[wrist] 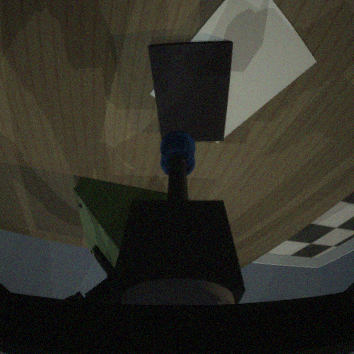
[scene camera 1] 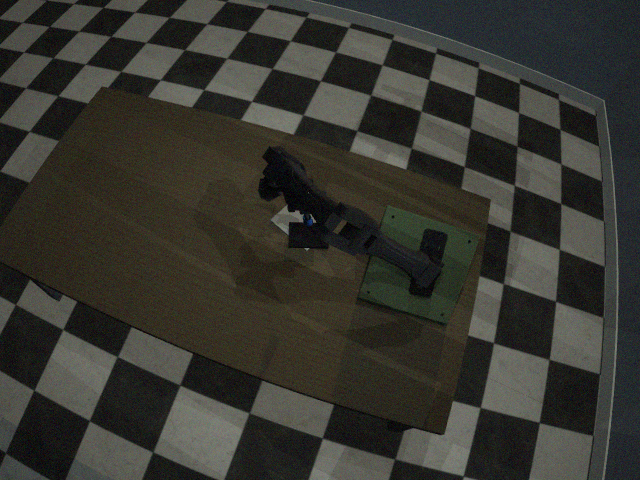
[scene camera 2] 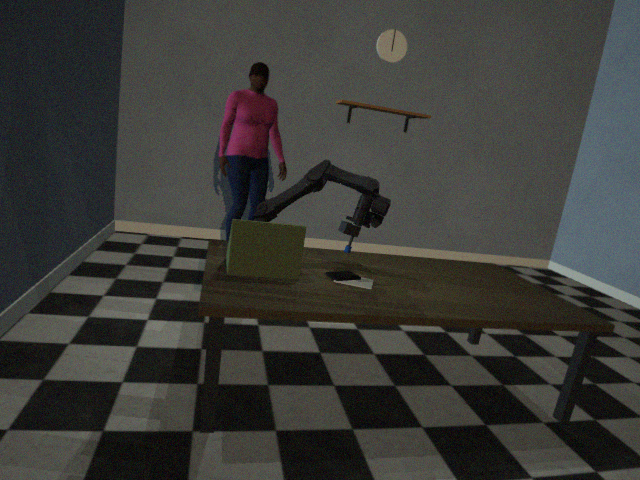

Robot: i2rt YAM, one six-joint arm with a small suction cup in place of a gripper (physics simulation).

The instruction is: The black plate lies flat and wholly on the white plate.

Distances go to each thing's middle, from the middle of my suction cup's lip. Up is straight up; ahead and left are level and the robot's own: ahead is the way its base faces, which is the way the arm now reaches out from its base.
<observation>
The black plate (scene camera 1: pixel 300 236) is 110 mm below my suction cup, 10 mm to the right of it and 10 mm behind it. The rest, counted from my suction cup: white plate (wrist: pixel 267 53) 120 mm below, 50 mm to the right, 30 mm ahead.
</observation>
